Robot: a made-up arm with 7 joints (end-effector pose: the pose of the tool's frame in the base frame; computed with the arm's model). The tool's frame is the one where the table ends.
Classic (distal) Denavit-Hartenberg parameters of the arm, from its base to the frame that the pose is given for. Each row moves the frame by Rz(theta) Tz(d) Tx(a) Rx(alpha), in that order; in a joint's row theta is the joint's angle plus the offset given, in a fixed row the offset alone. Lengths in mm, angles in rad.
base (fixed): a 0; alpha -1.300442; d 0; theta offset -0.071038
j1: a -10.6; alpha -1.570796; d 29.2; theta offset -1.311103
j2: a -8; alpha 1.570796; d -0.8; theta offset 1.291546
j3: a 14.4; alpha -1.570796; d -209; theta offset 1.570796
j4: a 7.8; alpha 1.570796; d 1; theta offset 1.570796
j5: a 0.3; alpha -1.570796; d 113.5; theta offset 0
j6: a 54.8; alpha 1.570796; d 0; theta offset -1.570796
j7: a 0; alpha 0; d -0.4; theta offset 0
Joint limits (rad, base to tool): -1.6..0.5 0..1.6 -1.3..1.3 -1.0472..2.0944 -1.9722..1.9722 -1.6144..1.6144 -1.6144..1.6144
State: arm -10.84 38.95 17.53 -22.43 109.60 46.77 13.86
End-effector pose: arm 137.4 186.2 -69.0 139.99 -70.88 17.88
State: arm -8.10 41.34 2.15 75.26 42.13 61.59 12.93
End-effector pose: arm -10.8 295.8 -242.0 146.47 -5.00 109.66
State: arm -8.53 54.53 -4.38 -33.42 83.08 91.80 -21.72
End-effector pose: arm 120.1 187.6 -64.0 77.08 -24.50 64.87
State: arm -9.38 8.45 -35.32 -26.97 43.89 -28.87 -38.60
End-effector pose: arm 99.2 -49.7 -150.4 65.55 -0.93 -84.08
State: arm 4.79 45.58 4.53 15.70 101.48 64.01 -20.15
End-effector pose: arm 88.5 256.8 -161.2 142.77 -20.81 64.95
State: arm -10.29 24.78 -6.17 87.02 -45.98 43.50 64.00
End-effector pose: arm -33.6 167.0 -338.5 117.27 3.71 140.16
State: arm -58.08 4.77 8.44 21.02 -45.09 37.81 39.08
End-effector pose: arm 315.6 -11.9 -118.4 -28.79 30.37 2.61
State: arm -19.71 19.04 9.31 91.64 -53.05 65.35 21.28
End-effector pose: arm 16.0 106.2 -340.1 155.58 36.13 -152.63
